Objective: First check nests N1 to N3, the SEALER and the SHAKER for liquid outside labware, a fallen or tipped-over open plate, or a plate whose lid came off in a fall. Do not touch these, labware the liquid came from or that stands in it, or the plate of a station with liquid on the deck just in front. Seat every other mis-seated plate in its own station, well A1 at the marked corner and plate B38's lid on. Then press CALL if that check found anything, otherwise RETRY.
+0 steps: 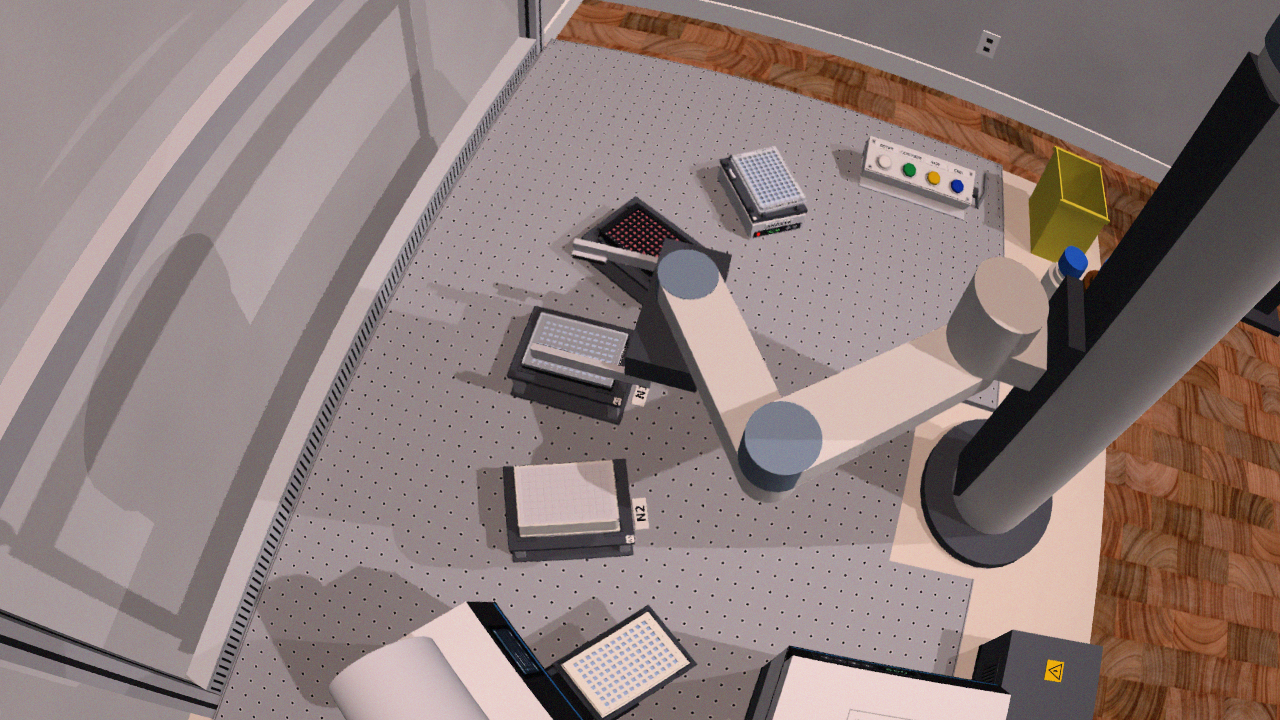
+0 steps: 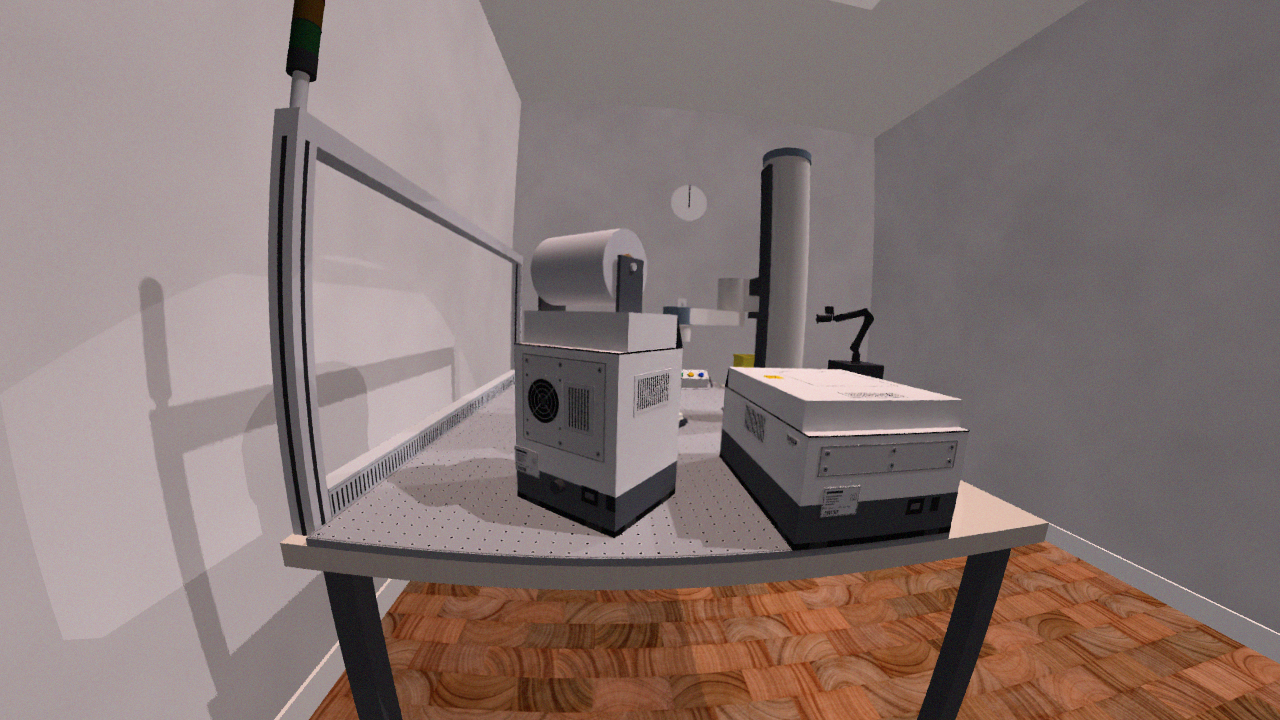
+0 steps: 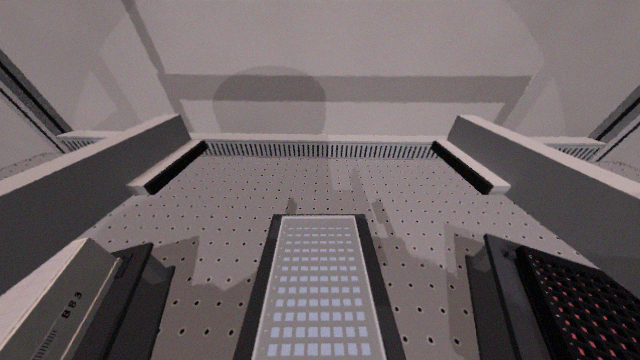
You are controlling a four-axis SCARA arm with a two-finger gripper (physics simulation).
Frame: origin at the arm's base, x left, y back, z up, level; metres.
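Where they show: gripper, fingertip midpoint: (image 1: 553, 295) (image 3: 319, 131); arm's base at its link origin: (image 1: 987, 494).
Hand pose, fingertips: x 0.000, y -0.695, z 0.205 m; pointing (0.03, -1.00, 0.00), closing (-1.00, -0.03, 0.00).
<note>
Each offset is from my fingertips to the top centre of the thing. "pt": to the spot under its first point.
My gripper (image 1: 555, 302) (image 3: 319, 131) is open and empty, its fingers high above and astride the middle nest. Clear-lidded plate B38 {dx +0.000, dy +0.026, dz -0.116 m} (image 1: 581, 338) (image 3: 317, 290) lies in that nest {dx -0.001, dy +0.026, dz -0.129 m} (image 1: 572, 404) (image 3: 387, 325), whose label is partly covered. A pale plate {dx +0.214, dy +0.087, dz -0.093 m} (image 1: 565, 494) (image 3: 47, 300) sits in nest N2 {dx +0.213, dy +0.088, dz -0.131 m} (image 1: 572, 548). A black plate with red wells {dx -0.221, dy +0.063, dz -0.125 m} (image 1: 637, 231) (image 3: 585, 305) is in the angled nest {dx -0.220, dy +0.063, dz -0.129 m} (image 1: 707, 255) (image 3: 500, 295) beyond, partly hidden by my arm. A blue-welled plate {dx -0.415, dy +0.214, dz -0.114 m} (image 1: 768, 177) is on the SHAKER {pt dx -0.350, dy +0.245, dz -0.159 m} (image 1: 776, 223). An uncovered-looking plate {dx +0.411, dy +0.226, dz -0.077 m} (image 1: 626, 662) lies on the SEALER's tray. I see no liquid on the visible deck.
The button box {dx -0.578, dy +0.486, dz -0.108 m} (image 1: 920, 174) with white, green, yellow and blue buttons stands at the back right. A yellow bin {dx -0.536, dy +0.815, dz -0.035 m} (image 1: 1056, 214) and a blue-capped bottle {dx -0.430, dy +0.800, dz -0.065 m} (image 1: 1072, 262) are beside the arm column (image 1: 1029, 465). The SEALER {dx +0.557, dy +0.114, dz +0.264 m} (image 2: 595, 411) and a white machine {dx +0.550, dy +0.545, dz +0.028 m} (image 2: 841, 447) stand at the other end.
</note>
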